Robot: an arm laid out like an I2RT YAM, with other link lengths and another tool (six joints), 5 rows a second.
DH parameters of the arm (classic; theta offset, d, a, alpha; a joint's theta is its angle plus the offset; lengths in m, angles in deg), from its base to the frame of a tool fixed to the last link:
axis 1: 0 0.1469 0.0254 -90
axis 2: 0 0 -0.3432 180
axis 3: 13.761 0 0.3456 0
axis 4: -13.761 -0.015 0.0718 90
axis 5: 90 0.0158 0 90
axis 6: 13.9 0.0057 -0.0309 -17
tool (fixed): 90 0.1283 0 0
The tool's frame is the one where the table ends.
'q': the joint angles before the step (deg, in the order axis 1, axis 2, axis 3, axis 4, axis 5, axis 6). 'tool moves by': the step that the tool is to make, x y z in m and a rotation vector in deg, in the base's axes. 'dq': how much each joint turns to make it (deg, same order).
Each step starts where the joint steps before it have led.
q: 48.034, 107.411, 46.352, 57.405, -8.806, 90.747
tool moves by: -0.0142, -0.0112, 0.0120, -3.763, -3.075, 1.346
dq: -0.310, -4.998, -2.130, -4.416, -1.281, -4.986
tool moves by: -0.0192, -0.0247, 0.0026, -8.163, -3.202, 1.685
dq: -1.258, -7.666, -3.523, -9.552, -1.829, -8.385
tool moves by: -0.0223, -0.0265, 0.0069, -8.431, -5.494, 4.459
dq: -1.871, -8.123, -2.201, -10.830, -3.952, -11.334
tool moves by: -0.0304, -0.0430, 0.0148, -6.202, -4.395, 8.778
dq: -4.351, -10.235, -1.991, -13.528, -10.155, -12.050
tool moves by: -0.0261, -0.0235, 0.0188, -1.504, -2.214, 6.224
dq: -1.907, -6.681, -0.133, -8.836, -6.589, -6.213
